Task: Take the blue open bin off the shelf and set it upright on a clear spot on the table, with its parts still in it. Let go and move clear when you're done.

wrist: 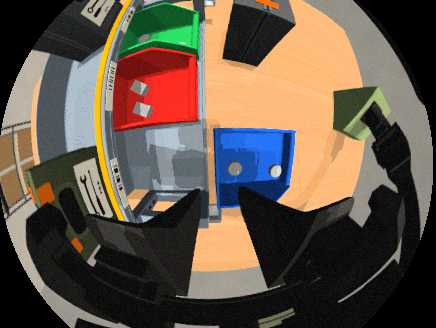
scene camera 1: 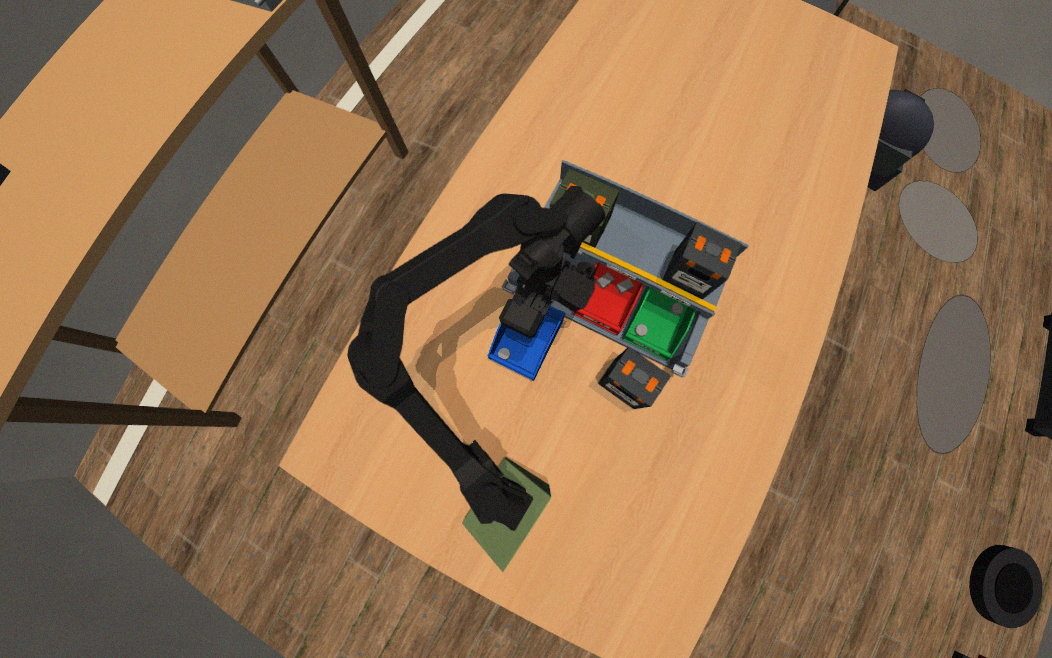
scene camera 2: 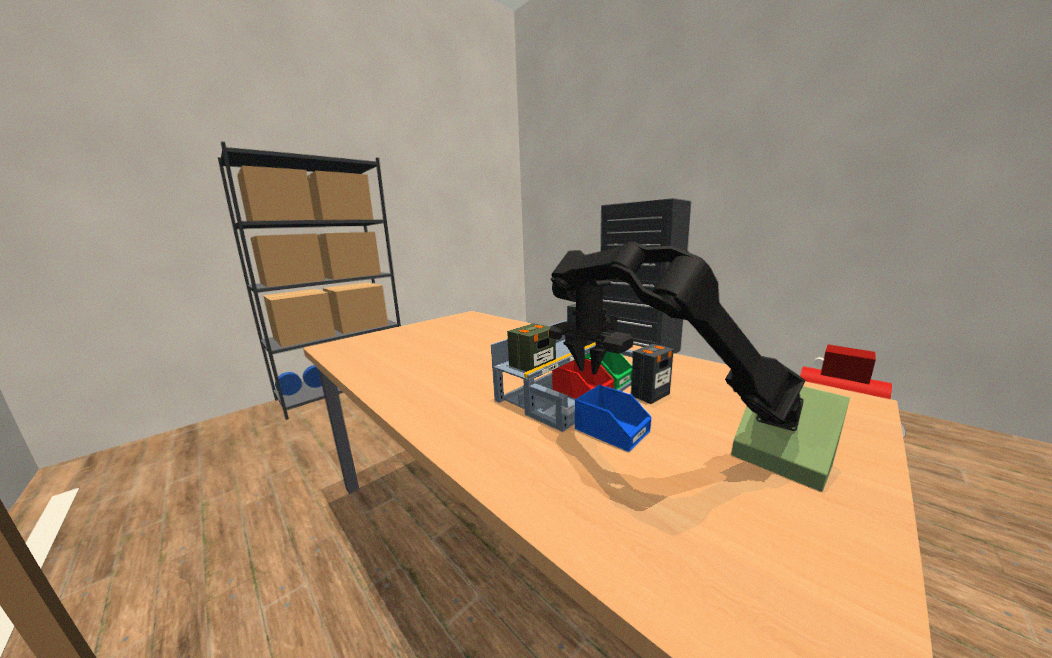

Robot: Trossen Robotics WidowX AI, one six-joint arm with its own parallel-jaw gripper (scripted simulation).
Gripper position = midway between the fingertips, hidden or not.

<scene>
In view: the gripper (scene camera 1: 541, 294), a blue open bin (scene camera 2: 623, 425), a red bin (scene camera 1: 614, 309) and a green bin (scene camera 1: 666, 330).
The blue open bin shows as well in the wrist view (wrist: 256, 151) and in scene camera 1 (scene camera 1: 527, 354). The red bin also shows in the wrist view (wrist: 173, 90) and in scene camera 2 (scene camera 2: 568, 379). The green bin shows as well in scene camera 2 (scene camera 2: 617, 363).
</scene>
